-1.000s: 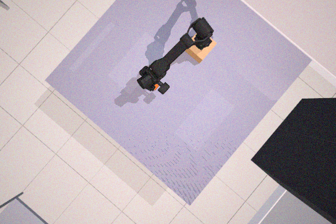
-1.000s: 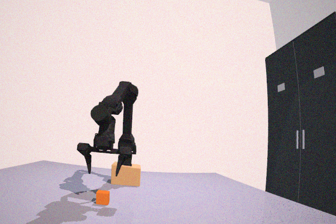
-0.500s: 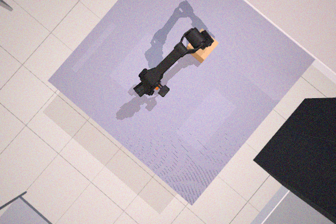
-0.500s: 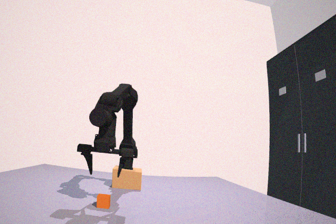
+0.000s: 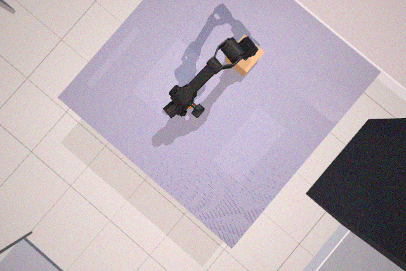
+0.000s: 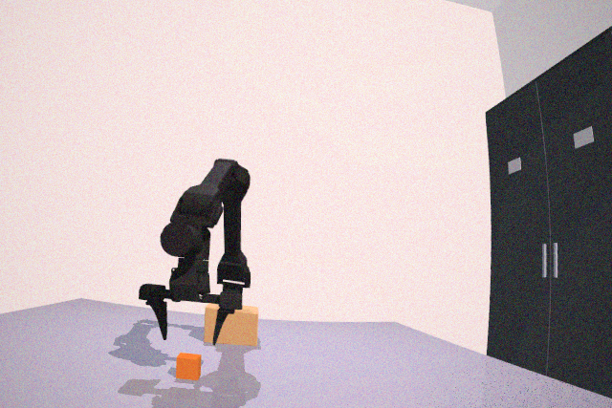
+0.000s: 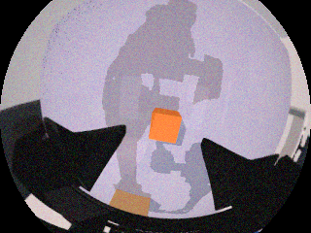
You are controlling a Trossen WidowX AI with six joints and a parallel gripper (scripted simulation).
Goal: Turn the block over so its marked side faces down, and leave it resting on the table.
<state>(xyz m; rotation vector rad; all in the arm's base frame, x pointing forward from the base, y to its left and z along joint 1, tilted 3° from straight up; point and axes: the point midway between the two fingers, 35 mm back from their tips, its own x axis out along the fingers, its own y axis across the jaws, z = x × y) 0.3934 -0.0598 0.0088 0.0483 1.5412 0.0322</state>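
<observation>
The block is 1 cm behind my gripper tip and 5 cm below it.
</observation>
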